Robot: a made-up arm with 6 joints. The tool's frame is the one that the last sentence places. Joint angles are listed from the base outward.
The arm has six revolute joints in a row. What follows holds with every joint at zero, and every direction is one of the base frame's.
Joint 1 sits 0.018 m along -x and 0.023 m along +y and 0.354 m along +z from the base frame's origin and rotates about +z.
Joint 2 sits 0.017 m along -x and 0.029 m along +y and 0.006 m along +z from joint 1 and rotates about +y.
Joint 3 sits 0.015 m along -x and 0.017 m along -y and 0.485 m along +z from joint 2 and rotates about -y.
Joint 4 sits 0.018 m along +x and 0.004 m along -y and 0.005 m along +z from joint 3 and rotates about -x.
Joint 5 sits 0.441 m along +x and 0.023 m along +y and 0.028 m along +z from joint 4 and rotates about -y.
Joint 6 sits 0.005 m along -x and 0.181 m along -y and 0.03 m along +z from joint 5 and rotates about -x.
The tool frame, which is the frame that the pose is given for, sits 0.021 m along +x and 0.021 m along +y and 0.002 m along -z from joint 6; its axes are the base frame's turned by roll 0.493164, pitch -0.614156 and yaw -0.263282 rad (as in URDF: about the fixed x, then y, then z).
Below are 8 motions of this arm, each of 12 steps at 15 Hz.
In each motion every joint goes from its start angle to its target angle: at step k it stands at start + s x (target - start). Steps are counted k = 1, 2, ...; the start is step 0. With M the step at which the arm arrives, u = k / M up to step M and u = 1 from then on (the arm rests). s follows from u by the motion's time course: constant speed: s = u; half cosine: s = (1 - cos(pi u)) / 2; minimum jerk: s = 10 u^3 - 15 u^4 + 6 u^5.
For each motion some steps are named. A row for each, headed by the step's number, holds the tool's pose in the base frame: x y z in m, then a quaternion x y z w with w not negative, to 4 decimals.
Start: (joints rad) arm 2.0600 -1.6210 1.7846 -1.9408 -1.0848 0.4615
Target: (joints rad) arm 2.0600 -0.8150 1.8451 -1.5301 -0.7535 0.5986
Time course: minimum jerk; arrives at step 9
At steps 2, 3, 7, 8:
2: 0.4243 -0.8774 0.3833 -0.3609 0.5267 -0.4155 0.6478
3: 0.4283 -0.8669 0.4866 -0.4123 0.4931 -0.4255 0.6370
7: 0.3691 -0.6574 0.9816 -0.6517 0.3397 -0.4673 0.4914
8: 0.3577 -0.6272 1.0186 -0.6693 0.3287 -0.4704 0.4719

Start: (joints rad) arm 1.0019 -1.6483 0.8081 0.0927 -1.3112 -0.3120
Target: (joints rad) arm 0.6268 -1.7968 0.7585 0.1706 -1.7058 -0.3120
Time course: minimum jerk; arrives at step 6
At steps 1, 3, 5, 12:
1: -0.4120 -0.8060 0.5875 0.6486 -0.5020 0.3163 0.4768
3: -0.5535 -0.7285 0.5356 0.5985 -0.5162 0.2540 0.5576
5: -0.6767 -0.6248 0.4827 0.5513 -0.5207 0.1798 0.6266
12: -0.6852 -0.6159 0.4787 0.5479 -0.5207 0.1737 0.6313

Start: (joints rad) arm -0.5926 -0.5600 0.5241 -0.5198 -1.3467 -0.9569
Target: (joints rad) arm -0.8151 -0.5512 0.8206 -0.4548 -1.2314 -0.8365
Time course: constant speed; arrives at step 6
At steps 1, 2, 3, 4, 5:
1: -0.1190 -0.0632 1.2036 0.6329 -0.2371 -0.3062 0.6704
2: -0.1407 -0.0456 1.2165 0.6157 -0.2778 -0.2994 0.6738
3: -0.1616 -0.0262 1.2281 0.5963 -0.3178 -0.2928 0.6765
4: -0.1816 -0.0049 1.2384 0.5748 -0.3568 -0.2862 0.6785
5: -0.2005 0.0181 1.2473 0.5512 -0.3950 -0.2797 0.6797

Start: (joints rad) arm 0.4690 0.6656 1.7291 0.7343 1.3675 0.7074
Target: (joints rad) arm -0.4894 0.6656 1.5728 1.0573 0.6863 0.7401
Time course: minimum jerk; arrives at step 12
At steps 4, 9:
4: 0.3646 0.0687 1.2099 -0.3418 -0.9363 0.0714 0.0372
9: 0.3668 -0.1618 1.2108 -0.7379 -0.6181 0.0053 0.2709

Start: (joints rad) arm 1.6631 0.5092 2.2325 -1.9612 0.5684 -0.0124
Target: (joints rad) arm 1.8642 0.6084 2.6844 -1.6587 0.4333 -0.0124
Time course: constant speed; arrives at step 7
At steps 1, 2, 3, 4, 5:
1: -0.0474 0.2829 1.2652 -0.8832 -0.3428 -0.1577 0.2785
2: -0.0456 0.2643 1.2642 -0.8779 -0.3304 -0.1700 0.3021
3: -0.0428 0.2457 1.2618 -0.8723 -0.3172 -0.1805 0.3256
4: -0.0389 0.2270 1.2579 -0.8665 -0.3030 -0.1891 0.3487
5: -0.0340 0.2085 1.2524 -0.8607 -0.2881 -0.1958 0.3714

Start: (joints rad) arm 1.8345 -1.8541 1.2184 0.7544 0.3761 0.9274
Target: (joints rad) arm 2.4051 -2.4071 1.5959 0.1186 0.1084 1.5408
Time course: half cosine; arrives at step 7
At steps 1, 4, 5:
1: 0.3246 -0.8629 0.0722 0.4233 -0.5950 -0.6545 0.1962
4: 0.5246 -0.5376 -0.2470 0.5342 -0.3148 -0.7303 0.2865
5: 0.5369 -0.3975 -0.3374 0.5474 -0.2191 -0.7444 0.3132

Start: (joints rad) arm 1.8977 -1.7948 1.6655 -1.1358 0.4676 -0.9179
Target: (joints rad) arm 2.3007 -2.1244 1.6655 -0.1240 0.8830 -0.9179
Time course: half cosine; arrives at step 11
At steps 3, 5, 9, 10, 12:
3: 0.4636 -0.7754 0.1112 -0.2163 0.0594 -0.1150 0.9677
5: 0.5333 -0.6749 0.0034 -0.2102 0.1527 0.0505 0.9643
9: 0.5807 -0.4622 -0.1869 -0.1894 0.3275 0.3537 0.8554
10: 0.5789 -0.4370 -0.2075 -0.1869 0.3477 0.3866 0.8335
12: 0.5780 -0.4285 -0.2144 -0.1861 0.3545 0.3976 0.8256

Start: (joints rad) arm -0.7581 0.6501 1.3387 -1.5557 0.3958 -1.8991
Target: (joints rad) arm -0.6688 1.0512 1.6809 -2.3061 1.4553 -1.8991
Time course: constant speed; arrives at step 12
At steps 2, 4, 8, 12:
2: 0.4917 -0.5171 0.8860 -0.8191 0.2978 -0.2561 0.4182
4: 0.5330 -0.5058 0.8505 -0.7565 0.3141 -0.2814 0.4998
8: 0.6092 -0.4693 0.7864 -0.6070 0.3548 -0.2903 0.6491
12: 0.6723 -0.4201 0.7351 -0.4358 0.4048 -0.2448 0.7657

